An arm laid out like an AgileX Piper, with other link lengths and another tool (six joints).
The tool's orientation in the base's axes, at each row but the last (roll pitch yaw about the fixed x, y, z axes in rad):
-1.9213 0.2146 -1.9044
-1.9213 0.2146 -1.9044
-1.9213 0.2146 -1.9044
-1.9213 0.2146 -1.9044
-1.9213 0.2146 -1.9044
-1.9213 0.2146 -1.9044
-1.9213 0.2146 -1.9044
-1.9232 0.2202 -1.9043
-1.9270 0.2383 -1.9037
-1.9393 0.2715 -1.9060
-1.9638 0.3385 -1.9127
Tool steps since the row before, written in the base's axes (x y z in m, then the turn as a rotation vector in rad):
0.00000 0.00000 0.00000 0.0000 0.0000 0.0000
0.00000 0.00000 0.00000 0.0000 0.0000 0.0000
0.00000 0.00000 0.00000 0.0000 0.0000 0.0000
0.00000 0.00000 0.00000 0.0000 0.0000 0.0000
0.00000 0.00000 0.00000 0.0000 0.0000 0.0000
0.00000 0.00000 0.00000 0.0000 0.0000 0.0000
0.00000 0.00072 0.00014 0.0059 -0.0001 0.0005
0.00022 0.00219 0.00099 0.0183 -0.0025 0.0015
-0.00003 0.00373 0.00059 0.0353 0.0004 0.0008
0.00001 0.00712 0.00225 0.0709 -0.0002 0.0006
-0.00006 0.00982 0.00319 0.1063 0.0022 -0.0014
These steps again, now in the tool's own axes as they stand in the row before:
0.00000 0.00000 0.00000 0.0000 0.0000 0.0000
0.00000 0.00000 0.00000 0.0000 0.0000 0.0000
0.00000 0.00000 0.00000 0.0000 0.0000 0.0000
0.00000 0.00000 0.00000 0.0000 0.0000 0.0000
0.00000 0.00000 0.00000 0.0000 0.0000 0.0000
0.00000 0.00000 0.00000 0.0000 0.0000 0.0000
-0.00069 0.00009 -0.00022 -0.0019 -0.0020 0.0052
-0.00231 -0.00029 -0.00065 -0.0039 -0.0069 0.0168
-0.00356 0.00068 -0.00108 -0.0118 -0.0097 0.0319
-0.00708 0.00050 -0.00231 -0.0224 -0.0189 0.0645
-0.00977 0.00133 -0.00307 -0.0351 -0.0253 0.0971

